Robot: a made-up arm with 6 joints.
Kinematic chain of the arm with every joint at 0, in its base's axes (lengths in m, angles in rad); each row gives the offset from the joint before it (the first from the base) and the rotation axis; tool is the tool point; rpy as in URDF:
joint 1: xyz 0.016 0 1.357 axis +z
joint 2: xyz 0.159 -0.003 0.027 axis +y
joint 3: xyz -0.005 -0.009 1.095 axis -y
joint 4: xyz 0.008 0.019 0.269 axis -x
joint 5: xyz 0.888 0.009 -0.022 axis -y
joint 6: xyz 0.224 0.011 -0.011 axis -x
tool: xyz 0.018 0.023 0.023 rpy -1.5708 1.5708 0
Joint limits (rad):
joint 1: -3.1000..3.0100
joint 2: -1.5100..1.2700
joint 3: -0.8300..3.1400
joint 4: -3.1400..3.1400
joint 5: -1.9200..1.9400
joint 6: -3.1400..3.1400
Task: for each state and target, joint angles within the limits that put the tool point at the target. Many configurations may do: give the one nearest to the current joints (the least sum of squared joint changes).
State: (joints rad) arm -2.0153 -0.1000 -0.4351 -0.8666 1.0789 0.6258
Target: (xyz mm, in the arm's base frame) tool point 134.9 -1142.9 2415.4
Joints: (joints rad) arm -1.3929 -0.1111 -0.5616 -0.7891 1.0255 0.6339
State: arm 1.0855 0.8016 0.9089 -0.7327 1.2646 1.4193
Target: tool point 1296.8 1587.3 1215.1
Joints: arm 0.9503 1.1492 0.1162 -0.8633 1.3241 1.4256
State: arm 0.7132 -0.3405 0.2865 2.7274 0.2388 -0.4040
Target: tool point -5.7 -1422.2 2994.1
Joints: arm 1.5297 -0.8866 1.1013 2.7866 -0.1442 -0.3876
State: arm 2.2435 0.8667 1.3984 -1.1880 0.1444 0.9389
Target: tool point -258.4 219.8 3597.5
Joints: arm 2.3554 0.3167 1.7436 -1.1829 0.1029 0.9422
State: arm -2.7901 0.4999 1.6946 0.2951 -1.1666 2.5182
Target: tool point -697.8 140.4 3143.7
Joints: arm -3.1000 0.6171 2.2007 0.7776 -1.5231 2.5632
